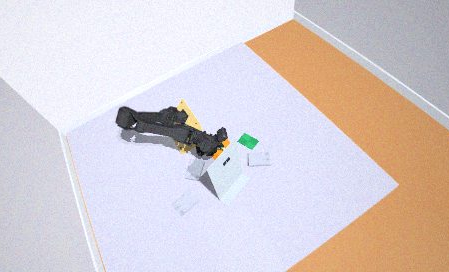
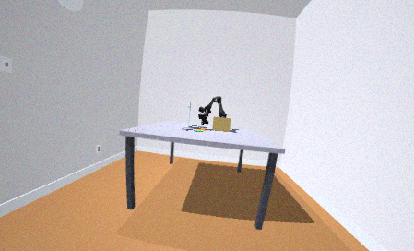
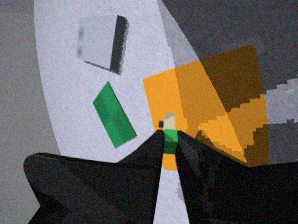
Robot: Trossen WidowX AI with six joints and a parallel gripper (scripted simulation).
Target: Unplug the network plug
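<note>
Right now my gripper tip is 1 cm past the orange square and 5 cm above it. From my gripper tip the other things lie so: green plug right at my gripper tip; upright panel 18 cm ahead, 7 cm to the right, 9 cm above.
</note>
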